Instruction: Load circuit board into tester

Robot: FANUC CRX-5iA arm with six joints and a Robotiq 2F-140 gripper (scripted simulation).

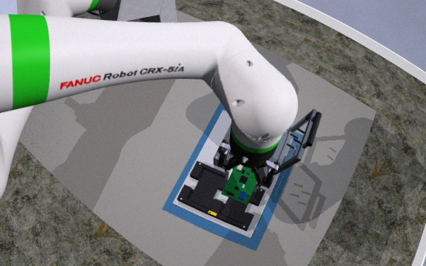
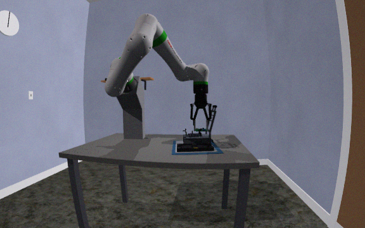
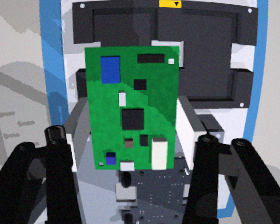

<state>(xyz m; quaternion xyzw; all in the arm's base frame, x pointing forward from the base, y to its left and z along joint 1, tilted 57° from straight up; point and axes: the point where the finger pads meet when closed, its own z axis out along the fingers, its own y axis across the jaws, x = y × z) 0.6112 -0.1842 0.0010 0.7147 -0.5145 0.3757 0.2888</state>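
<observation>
My hand is 170 mm to the right of the black latch hook, 130 mm past it and 60 mm above it. Round my hand: green circuit board (20 mm below); then lid (150 mm to the left, 60 mm ahead, 40 mm above).
</observation>
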